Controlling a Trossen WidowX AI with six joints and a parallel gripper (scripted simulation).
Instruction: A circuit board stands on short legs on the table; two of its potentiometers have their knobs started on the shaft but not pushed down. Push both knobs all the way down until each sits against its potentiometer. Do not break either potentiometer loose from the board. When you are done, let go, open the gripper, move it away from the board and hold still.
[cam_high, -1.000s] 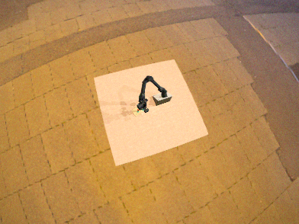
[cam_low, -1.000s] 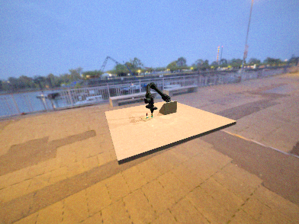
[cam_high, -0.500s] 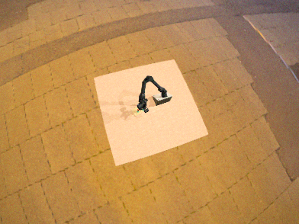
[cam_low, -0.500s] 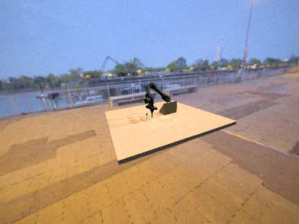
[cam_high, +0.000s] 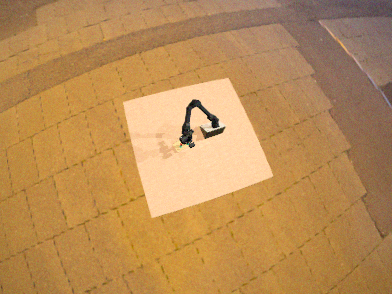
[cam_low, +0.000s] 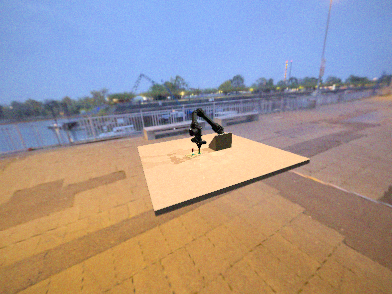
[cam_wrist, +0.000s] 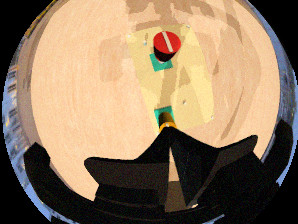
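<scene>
Right now my gripper tip is 10 mm above the yellow knob. Also, from my gripper tip: red knob (70 mm ahead, 10 mm to the left, 10 mm above).
</scene>
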